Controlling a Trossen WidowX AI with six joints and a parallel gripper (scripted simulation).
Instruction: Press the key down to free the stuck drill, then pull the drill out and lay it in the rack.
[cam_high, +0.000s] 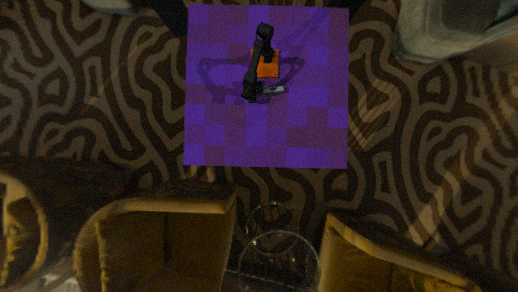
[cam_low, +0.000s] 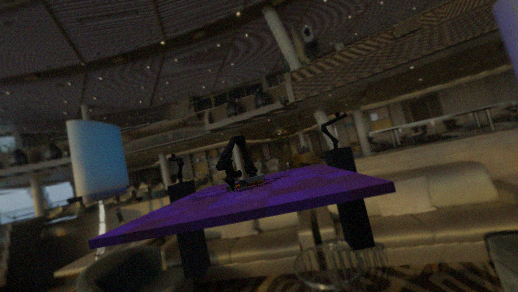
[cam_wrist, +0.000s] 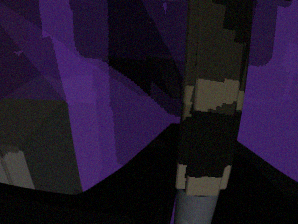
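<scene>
Now: the pale drill bit 4 cm to the left of my gripper tip and 4 cm above it.
</scene>
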